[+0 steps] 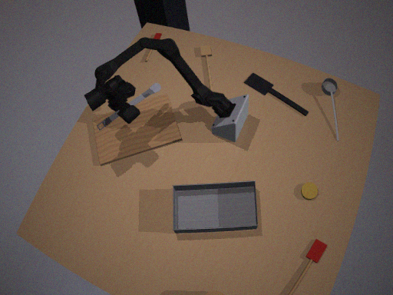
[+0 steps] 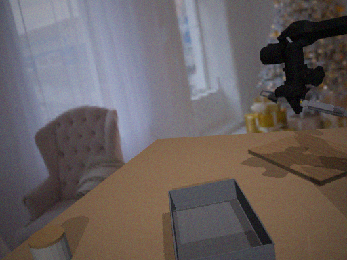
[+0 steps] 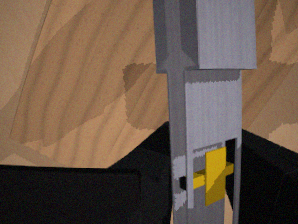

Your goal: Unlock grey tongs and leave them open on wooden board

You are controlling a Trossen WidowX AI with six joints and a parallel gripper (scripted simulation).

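Right now my gripper tip is 14 cm above the wooden board, 2 cm past it and 1 cm to the left of it. From my gripper tip the other things lie so: black spatula 45 cm to the left, 45 cm behind, 14 cm below; grey roasting tin 46 cm to the left, 13 cm ahead, 12 cm below; yellow lock piece 4 cm above.
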